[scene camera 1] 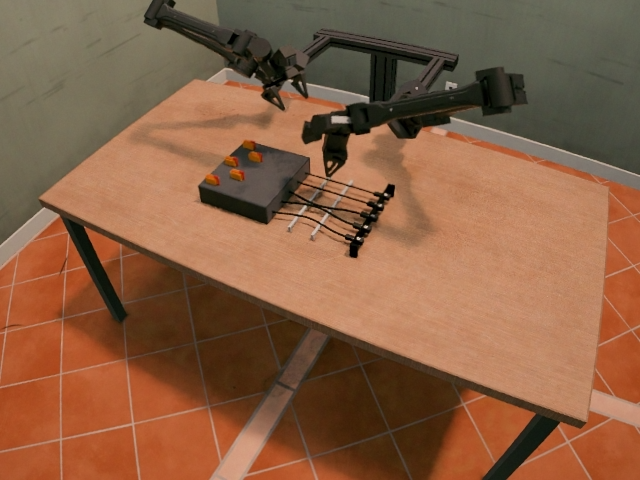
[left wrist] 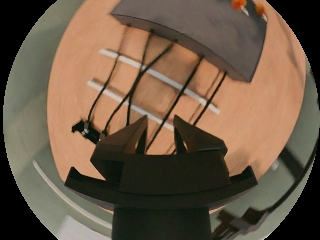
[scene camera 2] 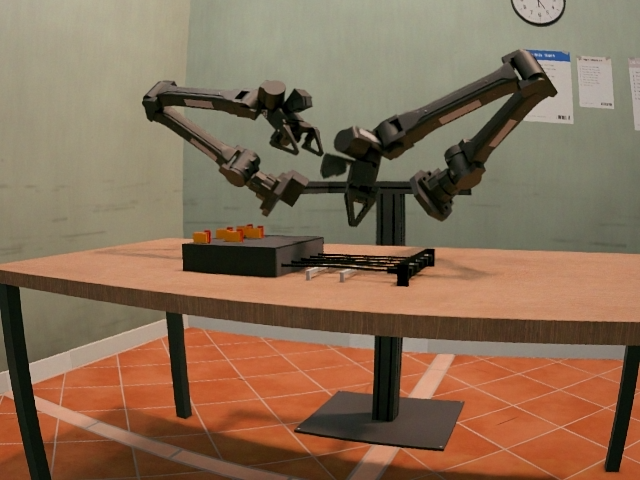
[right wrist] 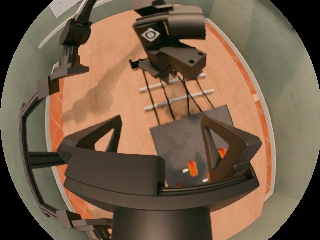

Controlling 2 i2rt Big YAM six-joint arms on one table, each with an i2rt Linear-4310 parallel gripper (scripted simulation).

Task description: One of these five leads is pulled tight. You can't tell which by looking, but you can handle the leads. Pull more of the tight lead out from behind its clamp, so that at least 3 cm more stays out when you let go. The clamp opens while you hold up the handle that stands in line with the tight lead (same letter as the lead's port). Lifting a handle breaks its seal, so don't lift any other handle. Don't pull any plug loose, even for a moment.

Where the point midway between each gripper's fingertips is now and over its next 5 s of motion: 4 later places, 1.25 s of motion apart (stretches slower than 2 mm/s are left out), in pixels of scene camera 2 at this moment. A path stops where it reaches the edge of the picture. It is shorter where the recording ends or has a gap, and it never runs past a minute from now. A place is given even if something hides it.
The left gripper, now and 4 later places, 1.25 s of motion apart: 352, 227; 353, 260; 354, 254; 354, 197; 356, 232
The right gripper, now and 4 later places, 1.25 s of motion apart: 310, 154; 273, 201; 266, 218; 252, 225; 251, 237
